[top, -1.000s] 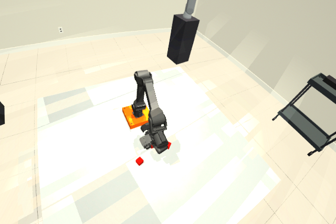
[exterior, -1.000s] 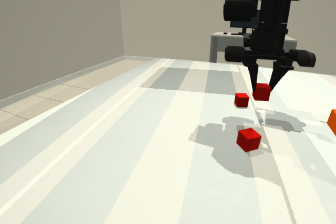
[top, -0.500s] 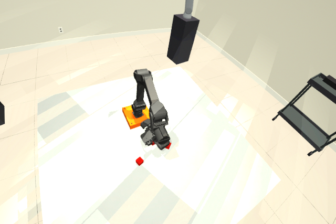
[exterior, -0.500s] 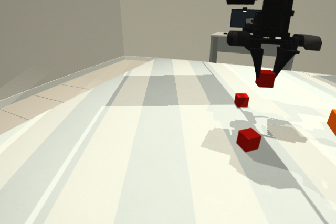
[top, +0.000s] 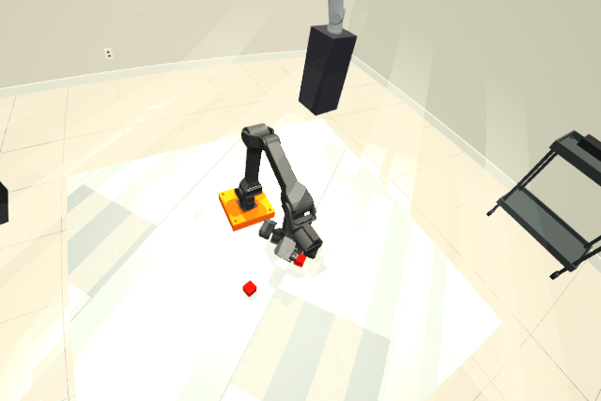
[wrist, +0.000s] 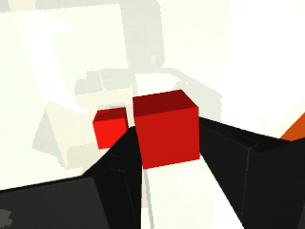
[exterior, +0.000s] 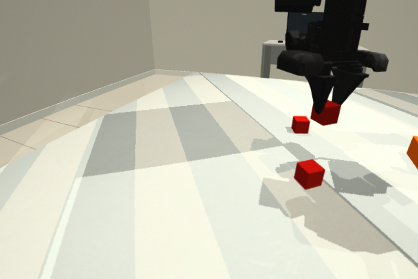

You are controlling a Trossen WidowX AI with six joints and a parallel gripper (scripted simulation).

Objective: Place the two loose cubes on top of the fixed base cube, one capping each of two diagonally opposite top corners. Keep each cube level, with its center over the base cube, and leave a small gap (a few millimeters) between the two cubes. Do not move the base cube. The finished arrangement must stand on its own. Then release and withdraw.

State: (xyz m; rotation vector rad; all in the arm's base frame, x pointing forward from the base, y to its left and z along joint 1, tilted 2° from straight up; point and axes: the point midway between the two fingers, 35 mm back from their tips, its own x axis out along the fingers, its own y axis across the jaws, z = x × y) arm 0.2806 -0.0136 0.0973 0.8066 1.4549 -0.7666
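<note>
My gripper tip is now 2 cm short of the cube, 6 cm to the right of it and 9 cm above it.
</note>
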